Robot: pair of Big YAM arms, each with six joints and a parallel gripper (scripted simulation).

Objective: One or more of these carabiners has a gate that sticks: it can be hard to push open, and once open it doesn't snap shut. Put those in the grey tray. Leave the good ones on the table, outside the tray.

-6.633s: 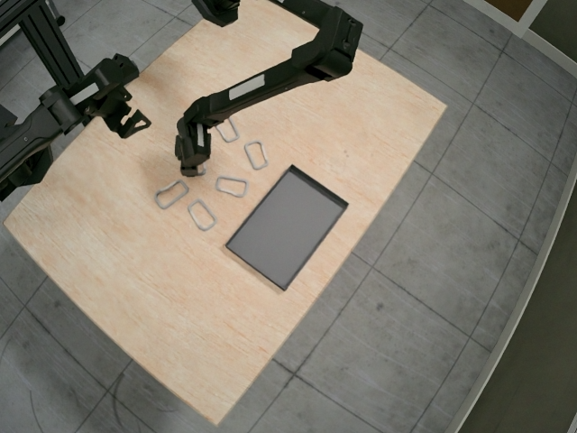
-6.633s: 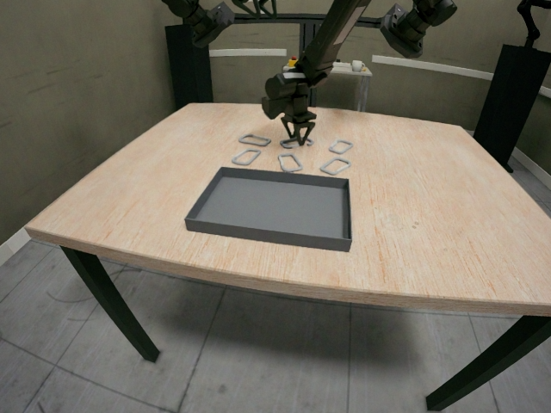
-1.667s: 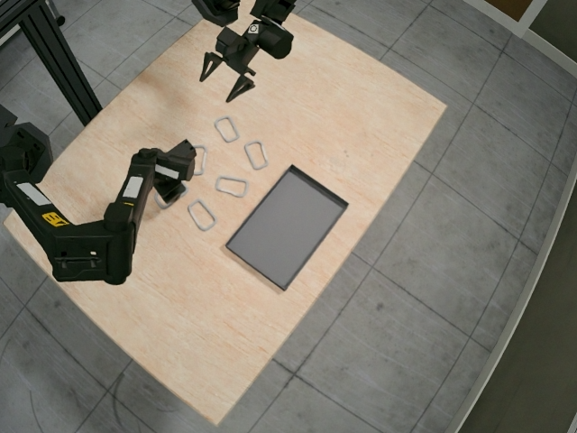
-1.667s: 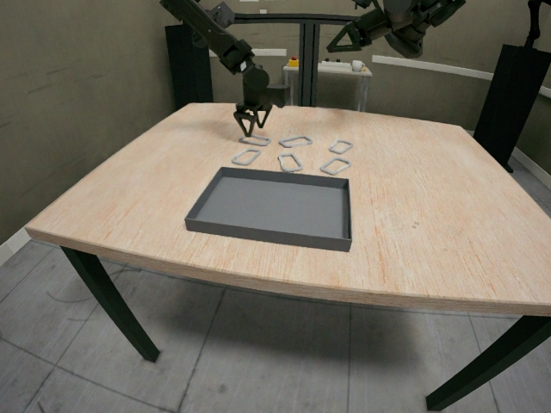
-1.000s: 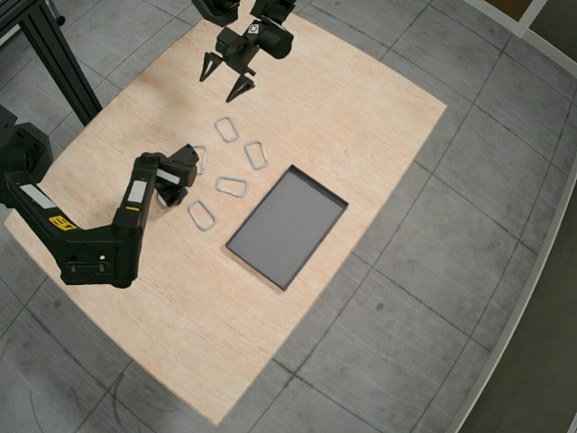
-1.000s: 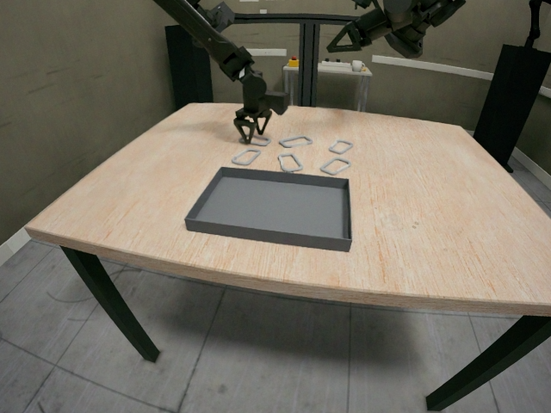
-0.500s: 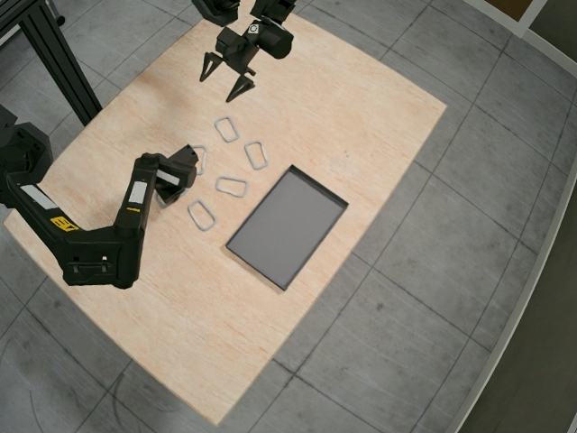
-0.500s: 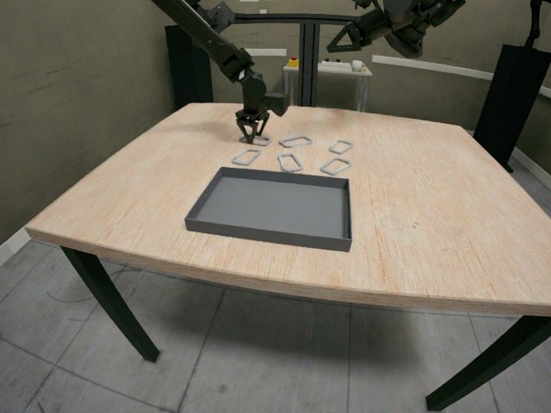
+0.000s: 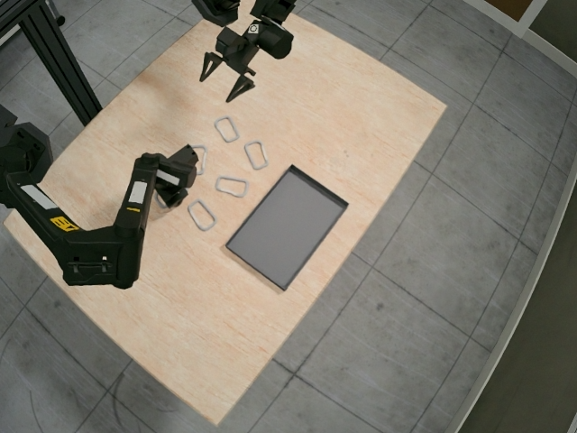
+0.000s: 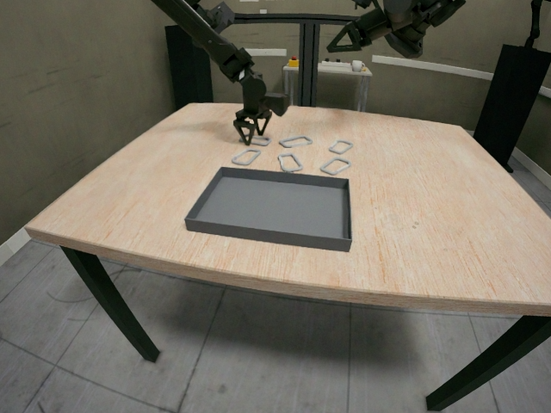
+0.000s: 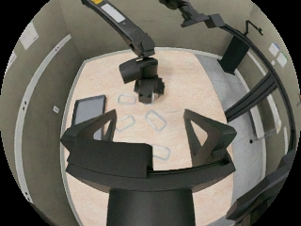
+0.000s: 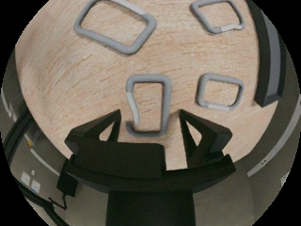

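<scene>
My right gripper is now 310 mm short of the grey tray and 160 mm to the right of it.
</scene>
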